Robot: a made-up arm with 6 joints.
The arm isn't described. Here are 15 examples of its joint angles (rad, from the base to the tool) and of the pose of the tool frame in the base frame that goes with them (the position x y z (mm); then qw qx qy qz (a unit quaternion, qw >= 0)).
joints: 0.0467 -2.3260 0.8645 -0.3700 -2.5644 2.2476
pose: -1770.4 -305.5 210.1 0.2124 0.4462 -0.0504 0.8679
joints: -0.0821 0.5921 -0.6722 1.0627 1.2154 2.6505
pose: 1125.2 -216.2 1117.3 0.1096 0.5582 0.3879 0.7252
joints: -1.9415 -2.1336 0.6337 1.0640 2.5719 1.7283
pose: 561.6 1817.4 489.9 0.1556 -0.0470 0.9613 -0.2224
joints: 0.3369 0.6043 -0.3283 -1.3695 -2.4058 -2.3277
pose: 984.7 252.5 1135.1 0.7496 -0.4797 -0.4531 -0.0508
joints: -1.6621 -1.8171 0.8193 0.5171 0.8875 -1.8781
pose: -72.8 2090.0 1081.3 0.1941 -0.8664 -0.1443 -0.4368
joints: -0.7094 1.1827 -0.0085 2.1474 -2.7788 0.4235
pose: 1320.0 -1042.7 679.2 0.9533 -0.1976 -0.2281 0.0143
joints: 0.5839 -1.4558 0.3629 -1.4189 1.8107 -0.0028
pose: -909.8 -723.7 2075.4 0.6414 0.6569 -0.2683 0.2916
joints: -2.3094 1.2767 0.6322 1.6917 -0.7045 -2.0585
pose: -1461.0 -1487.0 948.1 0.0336 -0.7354 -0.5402 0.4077
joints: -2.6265 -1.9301 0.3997 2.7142 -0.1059 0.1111
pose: 1716.0 726.9 1178.7 0.8345 -0.4660 0.2888 0.0544
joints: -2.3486 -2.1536 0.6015 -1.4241 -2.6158 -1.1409
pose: 1135.1 1256.9 898.5 0.1941 0.2283 0.8605 -0.4119
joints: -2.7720 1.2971 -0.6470 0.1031 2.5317 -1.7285
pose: -963.2 -81.2 419.9 0.6160 0.2774 0.0650 -0.7344
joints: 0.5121 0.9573 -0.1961 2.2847 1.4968 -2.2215
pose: 1268.3 875.0 828.1 0.2791 0.5464 -0.3616 -0.7020
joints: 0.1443 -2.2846 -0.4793 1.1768 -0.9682 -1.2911
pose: -1277.0 -391.2 1012.2 0.9351 0.0984 0.2758 -0.1994
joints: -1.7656 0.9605 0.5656 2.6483 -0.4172 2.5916
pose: -262.5 -1951.1 1405.1 0.5645 0.4508 0.4919 -0.4859
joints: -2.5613 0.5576 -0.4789 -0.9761 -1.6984 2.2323
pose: -855.0 -438.4 1109.1 0.5942 -0.1894 0.7784 -0.0719
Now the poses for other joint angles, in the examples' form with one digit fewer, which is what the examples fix.
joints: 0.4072 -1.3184 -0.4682 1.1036 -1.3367 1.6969
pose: -543 -424 2082 0.421 0.665 -0.353 0.506
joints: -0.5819 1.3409 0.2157 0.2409 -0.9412 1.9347
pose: 1201 -1099 380 0.251 0.863 -0.236 -0.371
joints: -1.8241 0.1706 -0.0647 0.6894 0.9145 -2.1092
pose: -535 -1141 2060 0.868 0.150 0.394 -0.261
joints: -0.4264 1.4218 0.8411 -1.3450 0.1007 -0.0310
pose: 1672 -866 374 0.607 0.245 0.744 0.137
